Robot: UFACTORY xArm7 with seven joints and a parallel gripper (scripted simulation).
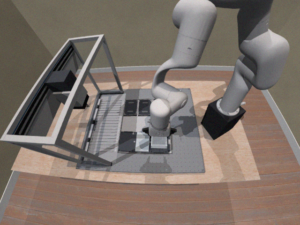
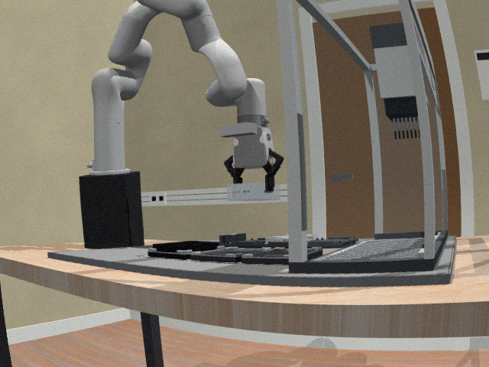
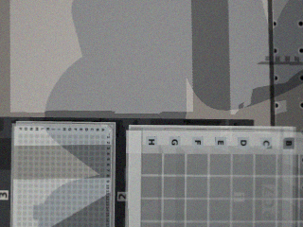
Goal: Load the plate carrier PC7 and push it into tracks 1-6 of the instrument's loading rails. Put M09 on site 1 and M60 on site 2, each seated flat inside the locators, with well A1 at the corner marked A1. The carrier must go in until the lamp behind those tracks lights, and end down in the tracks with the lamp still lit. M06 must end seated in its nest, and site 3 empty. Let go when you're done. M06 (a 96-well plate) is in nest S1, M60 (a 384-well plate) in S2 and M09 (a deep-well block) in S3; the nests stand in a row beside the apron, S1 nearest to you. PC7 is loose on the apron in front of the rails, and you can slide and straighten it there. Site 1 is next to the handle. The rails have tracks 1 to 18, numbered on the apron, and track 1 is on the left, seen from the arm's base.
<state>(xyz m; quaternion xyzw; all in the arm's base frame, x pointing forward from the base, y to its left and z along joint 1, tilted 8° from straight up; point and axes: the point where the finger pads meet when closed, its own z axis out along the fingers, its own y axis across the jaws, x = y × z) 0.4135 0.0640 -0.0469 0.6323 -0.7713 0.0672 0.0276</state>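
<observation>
Now: the dark carrier PC7 130 mm below my hand, 100 mm ahead of it and 20 mm to the right of it. Also, from my hand: 384-well plate M60: 130 mm below, 100 mm ahead, 20 mm to the right; then black plate m06: 260 mm to the right, 130 mm below, 60 mm behind; then deep-well block M09: 10 mm below.
</observation>
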